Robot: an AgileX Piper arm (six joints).
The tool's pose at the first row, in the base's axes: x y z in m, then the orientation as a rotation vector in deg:
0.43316 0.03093 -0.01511 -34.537 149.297 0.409
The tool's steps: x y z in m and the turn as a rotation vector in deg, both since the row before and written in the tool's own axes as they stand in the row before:
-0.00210 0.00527 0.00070 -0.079 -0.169 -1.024
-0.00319 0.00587 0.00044 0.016 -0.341 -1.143
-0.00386 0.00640 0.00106 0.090 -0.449 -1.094
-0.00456 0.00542 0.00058 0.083 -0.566 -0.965
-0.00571 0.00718 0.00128 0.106 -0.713 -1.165
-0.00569 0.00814 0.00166 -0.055 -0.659 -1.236
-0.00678 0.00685 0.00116 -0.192 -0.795 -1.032
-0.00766 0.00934 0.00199 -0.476 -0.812 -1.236
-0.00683 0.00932 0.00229 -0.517 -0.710 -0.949
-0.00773 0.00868 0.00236 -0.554 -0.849 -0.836
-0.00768 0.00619 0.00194 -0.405 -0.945 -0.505
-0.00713 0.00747 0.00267 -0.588 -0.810 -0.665
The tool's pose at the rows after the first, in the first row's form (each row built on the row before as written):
0.43294 0.03664 -0.01532 -35.871 148.830 0.237
0.43311 0.04332 -0.01491 -37.292 148.134 -0.042
0.43372 0.05084 -0.01486 -38.597 147.328 -0.365
0.43497 0.05778 -0.01399 -39.711 146.445 -0.596
0.43645 0.06691 -0.01346 -41.038 145.340 -0.870
0.43745 0.07693 -0.01343 -42.513 144.278 -0.982
0.43944 0.08636 -0.01229 -43.750 143.177 -0.801
0.44096 0.09850 -0.01180 -45.341 142.023 -0.332
0.44176 0.11025 -0.01192 -46.599 141.073 0.248
0.44331 0.12200 -0.01149 -47.697 140.035 0.968
0.44580 0.13166 -0.01023 -48.297 139.012 1.663
0.44742 0.14220 -0.00996 -49.192 138.072 2.460

